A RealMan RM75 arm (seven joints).
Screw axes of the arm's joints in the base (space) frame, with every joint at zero. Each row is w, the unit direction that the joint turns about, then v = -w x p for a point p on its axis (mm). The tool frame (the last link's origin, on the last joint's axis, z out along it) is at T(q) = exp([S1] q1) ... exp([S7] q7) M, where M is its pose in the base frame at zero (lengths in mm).
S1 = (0, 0, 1, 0, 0, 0)
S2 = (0, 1, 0, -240.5, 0, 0)
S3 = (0, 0, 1, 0, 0, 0)
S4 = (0, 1, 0, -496.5, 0, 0)
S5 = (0, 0, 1, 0, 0, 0)
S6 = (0, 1, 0, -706.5, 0, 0)
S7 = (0, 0, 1, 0, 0, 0)
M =
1 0 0 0
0 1 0 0
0 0 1 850.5
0 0 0 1
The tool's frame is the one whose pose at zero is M.
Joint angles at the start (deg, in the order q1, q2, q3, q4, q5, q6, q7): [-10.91 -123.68 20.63 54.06 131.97 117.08 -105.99]
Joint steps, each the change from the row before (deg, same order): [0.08 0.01 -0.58 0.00 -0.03 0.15 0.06]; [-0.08 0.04 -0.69 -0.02 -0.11 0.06 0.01]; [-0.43 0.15 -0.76 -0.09 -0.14 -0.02 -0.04]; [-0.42 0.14 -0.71 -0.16 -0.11 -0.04 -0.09]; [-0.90 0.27 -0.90 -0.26 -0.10 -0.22 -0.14]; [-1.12 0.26 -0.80 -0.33 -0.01 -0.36 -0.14]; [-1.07 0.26 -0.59 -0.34 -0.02 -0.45 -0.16]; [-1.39 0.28 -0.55 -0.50 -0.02 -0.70 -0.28]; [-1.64 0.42 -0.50 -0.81 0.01 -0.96 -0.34]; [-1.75 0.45 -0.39 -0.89 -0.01 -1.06 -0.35]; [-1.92 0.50 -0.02 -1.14 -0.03 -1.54 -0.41]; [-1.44 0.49 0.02 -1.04 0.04 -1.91 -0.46]
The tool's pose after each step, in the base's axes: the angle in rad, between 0 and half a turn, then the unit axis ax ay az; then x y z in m. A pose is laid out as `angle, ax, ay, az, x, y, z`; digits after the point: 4 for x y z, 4 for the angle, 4 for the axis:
3.0941, -0.8105, -0.5274, -0.2550, -0.3302, 0.1774, 0.0380
3.0857, -0.8089, -0.5277, -0.2591, -0.3306, 0.1778, 0.0395
3.0764, -0.8085, -0.5263, -0.2633, -0.3305, 0.1803, 0.0416
3.0688, -0.8077, -0.5255, -0.2674, -0.3304, 0.1826, 0.0433
3.0582, -0.8080, -0.5226, -0.2719, -0.3296, 0.1880, 0.0458
3.0493, -0.8092, -0.5189, -0.2755, -0.3283, 0.1946, 0.0478
3.0417, -0.8106, -0.5153, -0.2782, -0.3268, 0.2013, 0.0494
3.0345, -0.8122, -0.5112, -0.2809, -0.3245, 0.2100, 0.0506
3.0278, -0.8139, -0.5071, -0.2835, -0.3218, 0.2205, 0.0517
3.0221, -0.8160, -0.5024, -0.2859, -0.3184, 0.2318, 0.0527
3.0166, -0.8186, -0.4979, -0.2865, -0.3144, 0.2448, 0.0526
3.0026, -0.8189, -0.4980, -0.2852, -0.3128, 0.2557, 0.0526

